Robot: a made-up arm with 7 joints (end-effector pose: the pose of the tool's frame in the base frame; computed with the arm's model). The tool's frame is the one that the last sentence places. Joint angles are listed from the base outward.
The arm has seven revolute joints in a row. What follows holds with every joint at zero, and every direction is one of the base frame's.
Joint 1 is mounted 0.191 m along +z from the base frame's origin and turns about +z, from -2.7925 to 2.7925 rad.
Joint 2 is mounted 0.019 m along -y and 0.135 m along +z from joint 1 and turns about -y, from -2.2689 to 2.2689 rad.
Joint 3 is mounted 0.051 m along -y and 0.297 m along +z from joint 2 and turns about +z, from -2.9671 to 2.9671 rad.
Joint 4 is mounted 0.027 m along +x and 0.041 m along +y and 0.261 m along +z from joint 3 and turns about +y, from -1.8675 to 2.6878 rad.
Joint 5 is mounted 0.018 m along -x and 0.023 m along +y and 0.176 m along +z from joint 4 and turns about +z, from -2.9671 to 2.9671 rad.
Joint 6 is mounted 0.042 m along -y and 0.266 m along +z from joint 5 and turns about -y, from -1.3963 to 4.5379 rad.
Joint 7 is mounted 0.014 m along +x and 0.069 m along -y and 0.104 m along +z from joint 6 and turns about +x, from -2.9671 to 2.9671 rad.
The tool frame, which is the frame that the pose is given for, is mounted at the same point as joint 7; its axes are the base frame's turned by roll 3.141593, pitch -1.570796 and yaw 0 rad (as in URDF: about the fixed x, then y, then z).
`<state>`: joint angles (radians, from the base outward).
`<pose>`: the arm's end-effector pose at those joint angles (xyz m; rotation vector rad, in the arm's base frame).
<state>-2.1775 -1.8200 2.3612 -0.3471 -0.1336 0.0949 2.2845</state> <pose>-0.7017 -0.7168 -0.0959 1.0882 0.3250 0.0504</pose>
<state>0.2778 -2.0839 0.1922 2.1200 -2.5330 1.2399 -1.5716</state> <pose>0.0084 0.2313 -0.1716 1.4643 -1.8883 -0.3652</pose>
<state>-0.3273 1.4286 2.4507 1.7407 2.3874 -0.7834 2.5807</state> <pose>-0.4818 0.2793 -0.1353 0.9746 -0.9089 -0.4136</pose>
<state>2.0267 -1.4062 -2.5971 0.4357 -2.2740 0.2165 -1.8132</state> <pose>-0.2191 1.0821 0.5758 0.5706 -1.4465 -0.6330</pose>
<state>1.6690 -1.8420 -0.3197 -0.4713 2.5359 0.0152 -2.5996</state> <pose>-0.2466 1.0372 0.1664 0.6854 -0.6663 -0.8149</pose>
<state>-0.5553 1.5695 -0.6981 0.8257 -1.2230 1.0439 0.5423</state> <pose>-0.9552 0.3793 0.6218 -0.6094 -1.3472 1.5816</pose>
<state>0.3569 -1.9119 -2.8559 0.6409 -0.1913 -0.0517 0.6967</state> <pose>1.0361 0.2601 0.3066 0.0018 -0.3504 0.8788</pose>
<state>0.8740 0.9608 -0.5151 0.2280 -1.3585 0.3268 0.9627</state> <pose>-0.5480 -0.6997 1.0073 -0.4314 1.9519 -1.8522</pose>
